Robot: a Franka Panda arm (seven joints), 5 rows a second.
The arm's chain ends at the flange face. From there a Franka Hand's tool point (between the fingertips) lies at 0.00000 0.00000 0.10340 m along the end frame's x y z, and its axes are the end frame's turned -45 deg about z.
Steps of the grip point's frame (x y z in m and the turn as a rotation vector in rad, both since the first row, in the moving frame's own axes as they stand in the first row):
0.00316, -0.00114, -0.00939, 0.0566, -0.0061, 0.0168
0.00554, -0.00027, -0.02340, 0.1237, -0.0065, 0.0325
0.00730, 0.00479, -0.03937, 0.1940, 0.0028, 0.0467
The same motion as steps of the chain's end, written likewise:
0.00598, 0.00069, -0.00922, 0.0357, -0.0443, 0.0168
0.01308, 0.00459, -0.02261, 0.0829, -0.0921, 0.0325
0.02210, 0.01284, -0.03743, 0.1392, -0.1352, 0.0467

